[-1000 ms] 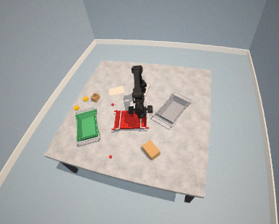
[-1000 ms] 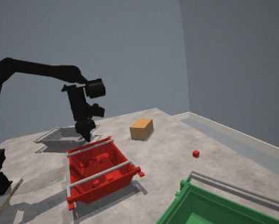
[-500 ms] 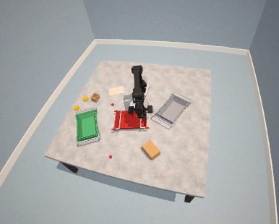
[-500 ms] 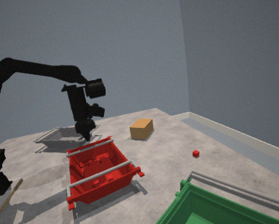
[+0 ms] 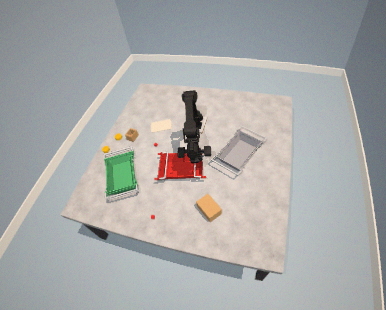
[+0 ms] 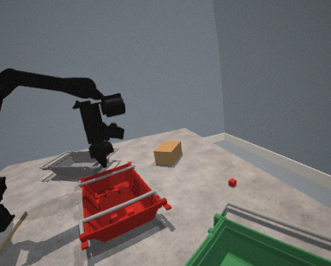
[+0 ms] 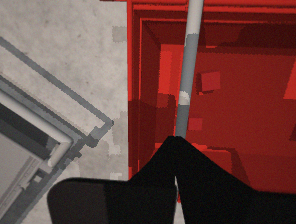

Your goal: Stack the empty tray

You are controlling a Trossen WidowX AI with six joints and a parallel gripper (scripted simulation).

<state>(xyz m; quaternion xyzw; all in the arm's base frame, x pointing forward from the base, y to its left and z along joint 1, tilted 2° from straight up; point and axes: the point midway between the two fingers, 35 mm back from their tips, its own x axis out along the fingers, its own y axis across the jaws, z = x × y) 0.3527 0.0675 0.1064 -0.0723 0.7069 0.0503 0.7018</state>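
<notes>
The grey tray is 140 mm behind my gripper tip, 240 mm to the left of it and 40 mm below it. Round my gripper tip: cream card 340 mm behind, 330 mm to the right, 90 mm below.
</notes>
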